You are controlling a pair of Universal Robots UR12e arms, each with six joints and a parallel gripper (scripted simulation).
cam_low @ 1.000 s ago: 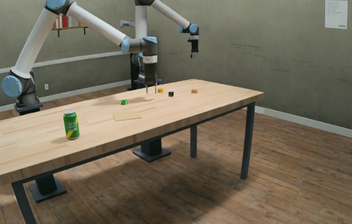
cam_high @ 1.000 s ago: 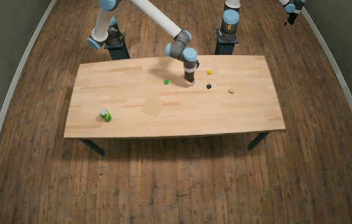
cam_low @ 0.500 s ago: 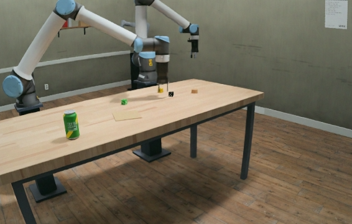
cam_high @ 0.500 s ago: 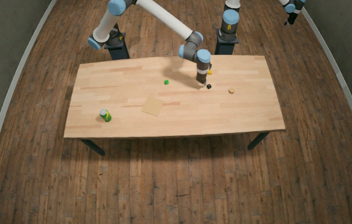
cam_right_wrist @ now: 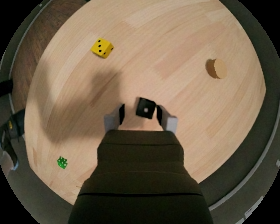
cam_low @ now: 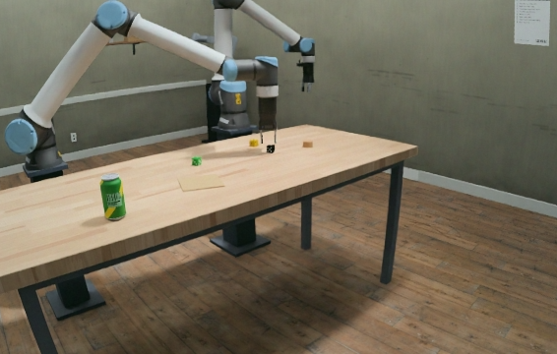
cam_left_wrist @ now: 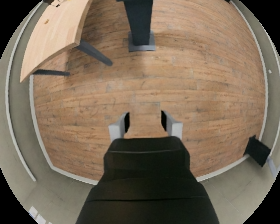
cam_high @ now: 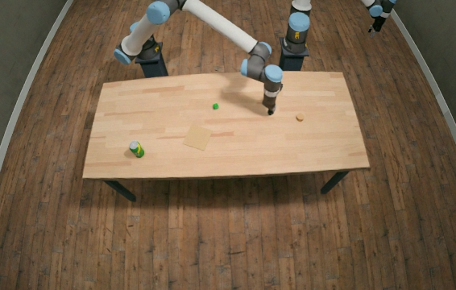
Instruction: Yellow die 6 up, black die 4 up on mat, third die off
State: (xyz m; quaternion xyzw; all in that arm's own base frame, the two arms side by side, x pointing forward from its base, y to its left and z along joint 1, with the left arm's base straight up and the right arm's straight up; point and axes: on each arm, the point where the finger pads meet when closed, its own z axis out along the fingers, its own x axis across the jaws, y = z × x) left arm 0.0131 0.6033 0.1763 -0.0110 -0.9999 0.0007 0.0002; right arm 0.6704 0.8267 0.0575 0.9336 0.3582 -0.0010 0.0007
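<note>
My right gripper is now 40 mm above the black die, 10 mm to the right of it and 10 mm short of it. From my right hand the other things lie so: green die: 330 mm to the right, 40 mm below, 40 mm behind; small round wooden piece: 190 mm to the left, 50 mm ahead, 40 mm below; yellow die: 130 mm behind, 40 mm below, 30 mm to the left.
</note>
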